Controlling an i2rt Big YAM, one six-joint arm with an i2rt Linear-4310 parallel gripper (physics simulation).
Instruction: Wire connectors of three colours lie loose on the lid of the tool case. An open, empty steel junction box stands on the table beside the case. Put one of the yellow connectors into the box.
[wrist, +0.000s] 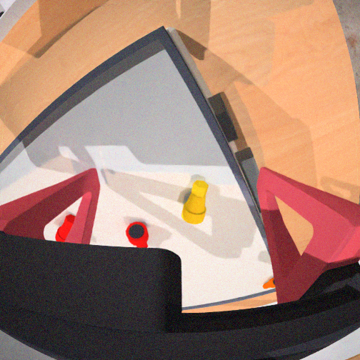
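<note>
A yellow connector (195, 202) lies on the lid (150, 105) of the tool case, a little right of the view's middle, between my spread fingers but below them. My gripper (177, 176) is open wide and empty, above the lid. A red connector (137, 232) stands or tilts with its dark round opening facing up, left of the yellow one. Another red connector (65, 229) shows through the gap in the left finger. Part of an orange connector (269, 283) shows beside the right finger. The steel junction box does not show in this view.
The lid's dark raised edge (200, 95) runs down the right side, with dark latches (223, 117) on the case's outer side. Wooden table (310, 75) lies beyond it. The gripper's shadow falls across the lid around the yellow connector.
</note>
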